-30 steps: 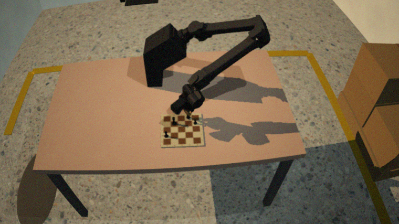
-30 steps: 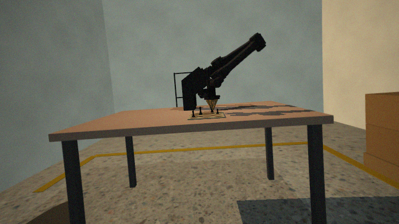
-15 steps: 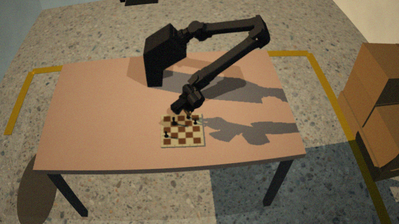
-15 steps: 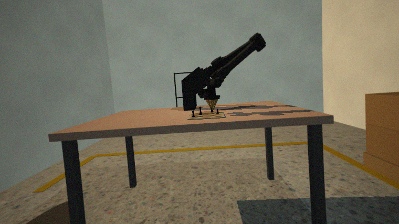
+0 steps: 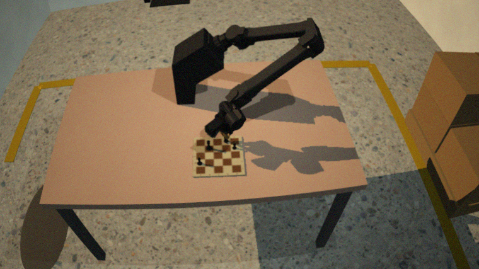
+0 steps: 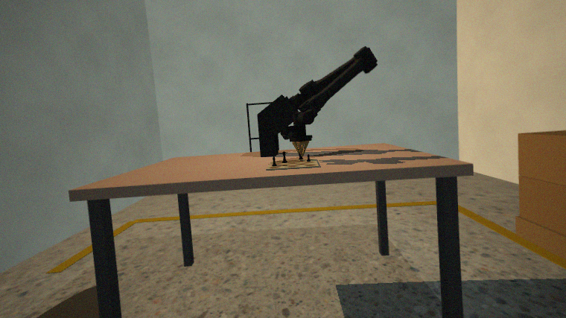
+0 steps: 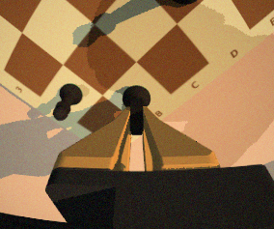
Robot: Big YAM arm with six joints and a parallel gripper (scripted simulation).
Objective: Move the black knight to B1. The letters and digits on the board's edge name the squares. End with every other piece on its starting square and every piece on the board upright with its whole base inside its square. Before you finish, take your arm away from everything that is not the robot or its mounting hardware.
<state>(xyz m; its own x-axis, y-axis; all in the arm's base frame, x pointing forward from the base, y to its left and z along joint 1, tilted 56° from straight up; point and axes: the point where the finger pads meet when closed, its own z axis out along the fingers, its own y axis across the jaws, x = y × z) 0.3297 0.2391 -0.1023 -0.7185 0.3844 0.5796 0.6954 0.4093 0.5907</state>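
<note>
The pawn lies 4 cm ahead of my hand, 3 cm to the left of it and 1 cm below it. Round my hand: chessboard: 8 cm ahead, 4 cm to the right, 3 cm below; black chess piece: 12 cm ahead, 12 cm to the right, 1 cm below.
</note>
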